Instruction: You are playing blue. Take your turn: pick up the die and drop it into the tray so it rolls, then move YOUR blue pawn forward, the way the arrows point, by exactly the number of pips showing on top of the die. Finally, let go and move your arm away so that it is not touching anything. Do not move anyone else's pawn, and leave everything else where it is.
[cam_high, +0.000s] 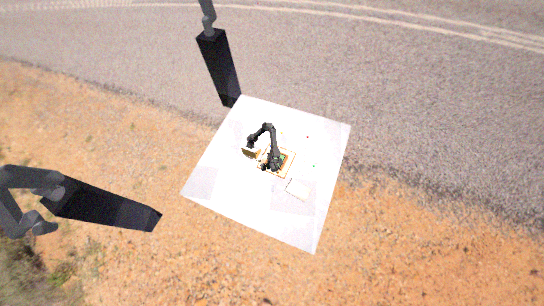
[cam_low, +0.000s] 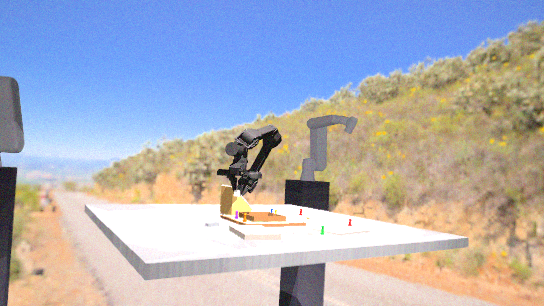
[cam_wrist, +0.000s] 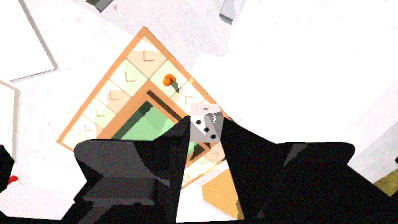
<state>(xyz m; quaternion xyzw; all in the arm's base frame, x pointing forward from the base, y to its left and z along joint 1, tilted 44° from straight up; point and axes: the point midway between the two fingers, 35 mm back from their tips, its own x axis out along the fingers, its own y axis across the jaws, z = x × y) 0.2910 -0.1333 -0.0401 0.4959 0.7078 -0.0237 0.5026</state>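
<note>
The blue pawn is 130 mm behind my gripper tip, 250 mm to the left of it and 90 mm below it. The rest, counted from my gripper tip: orange pawn 40 mm ahead, 20 mm to the left, 90 mm below; white die right at my gripper tip; purple pawn 50 mm behind, 20 mm to the left, 90 mm below.
</note>
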